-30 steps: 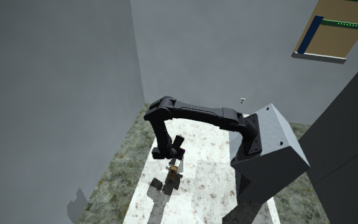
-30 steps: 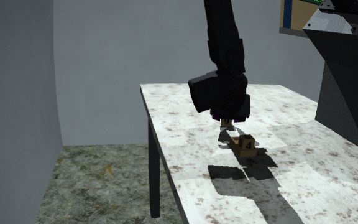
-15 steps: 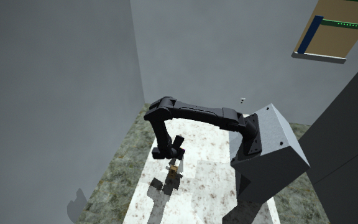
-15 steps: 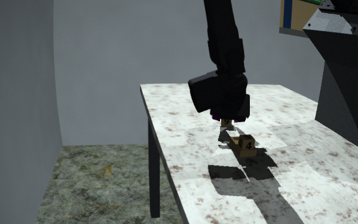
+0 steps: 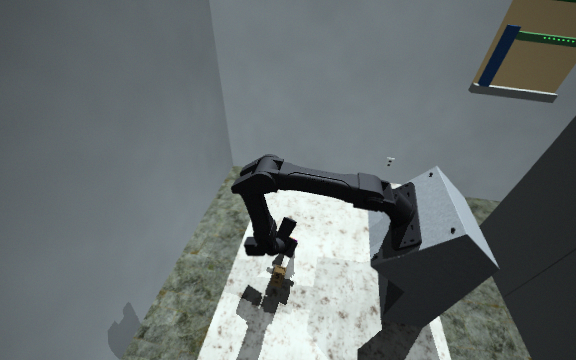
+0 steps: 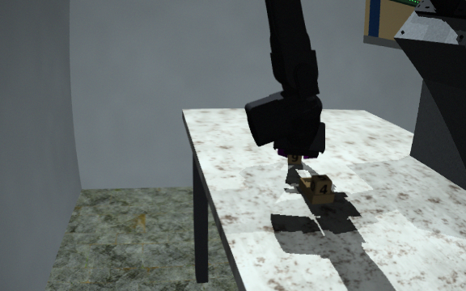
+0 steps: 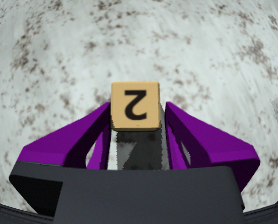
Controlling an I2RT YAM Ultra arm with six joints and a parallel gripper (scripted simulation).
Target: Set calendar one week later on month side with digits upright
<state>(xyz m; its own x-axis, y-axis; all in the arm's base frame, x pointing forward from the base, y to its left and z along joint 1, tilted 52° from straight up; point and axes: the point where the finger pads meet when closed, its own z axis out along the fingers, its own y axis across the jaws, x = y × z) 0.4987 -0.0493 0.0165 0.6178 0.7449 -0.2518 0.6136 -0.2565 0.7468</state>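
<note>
Right now my hand is 10 mm to the left of the wooden digit cube and 10 mm above it.
</note>
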